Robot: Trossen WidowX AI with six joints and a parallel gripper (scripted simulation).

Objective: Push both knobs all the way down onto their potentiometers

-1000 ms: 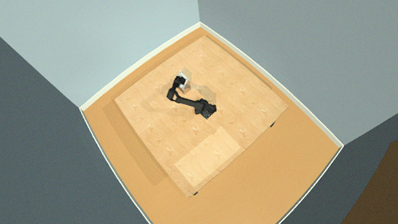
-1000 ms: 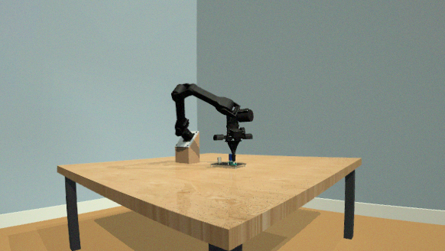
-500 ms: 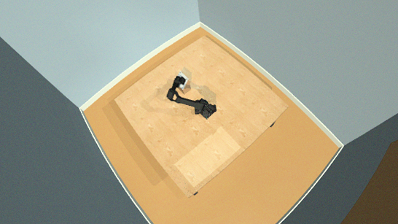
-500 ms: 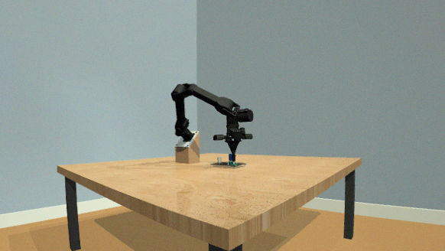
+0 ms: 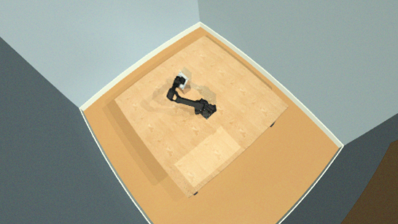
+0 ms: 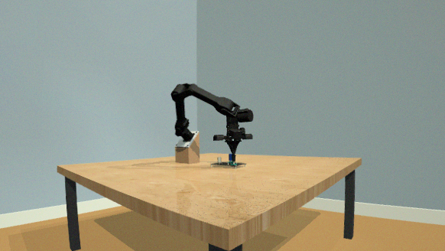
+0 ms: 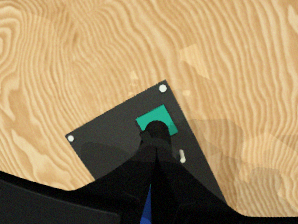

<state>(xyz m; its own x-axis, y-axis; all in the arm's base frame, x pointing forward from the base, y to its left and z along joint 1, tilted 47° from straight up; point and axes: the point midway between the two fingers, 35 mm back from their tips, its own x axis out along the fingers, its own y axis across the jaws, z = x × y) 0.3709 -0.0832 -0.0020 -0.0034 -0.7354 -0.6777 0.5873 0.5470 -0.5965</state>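
The black knob lies 10 mm below my gripper tip. From my gripper tip the other things lie so: green potentiometer 30 mm below; blue knob 40 mm behind, 30 mm to the left, 10 mm below.
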